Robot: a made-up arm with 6 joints.
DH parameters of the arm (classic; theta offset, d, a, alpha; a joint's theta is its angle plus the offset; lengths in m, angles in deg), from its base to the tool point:
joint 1: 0 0.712 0.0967 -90
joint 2: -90 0 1.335 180
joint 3: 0 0 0.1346 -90
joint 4: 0 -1.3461 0 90
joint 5: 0 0 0 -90
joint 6: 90 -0.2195 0 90
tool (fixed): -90 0 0 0
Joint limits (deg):
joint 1: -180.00..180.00
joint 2: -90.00..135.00
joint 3: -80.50..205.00
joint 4: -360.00..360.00
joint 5: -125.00..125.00
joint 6: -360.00..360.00
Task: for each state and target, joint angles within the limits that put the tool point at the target. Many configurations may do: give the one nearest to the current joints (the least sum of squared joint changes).
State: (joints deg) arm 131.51 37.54 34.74 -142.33 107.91 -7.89
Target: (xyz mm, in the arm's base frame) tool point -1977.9 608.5 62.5
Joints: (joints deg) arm 166.08 71.37 16.47 -147.02 106.08 -7.89
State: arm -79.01 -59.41 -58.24 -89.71 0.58 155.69
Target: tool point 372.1 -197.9 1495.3
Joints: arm -38.30 -66.14 -62.09 -89.52 -20.07 155.69
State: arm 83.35 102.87 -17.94 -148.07 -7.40 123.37
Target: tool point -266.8 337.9 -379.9
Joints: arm 123.04 85.01 -51.36 -142.33 -17.10 123.37
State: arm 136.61 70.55 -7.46 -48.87 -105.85 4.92
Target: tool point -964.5 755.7 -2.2
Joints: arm 134.89 65.18 -28.49 -45.94 -108.08 4.92
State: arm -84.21 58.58 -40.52 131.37 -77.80 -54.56
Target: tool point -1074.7 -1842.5 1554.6
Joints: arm -116.13 28.83 4.10 134.17 -76.72 -54.56
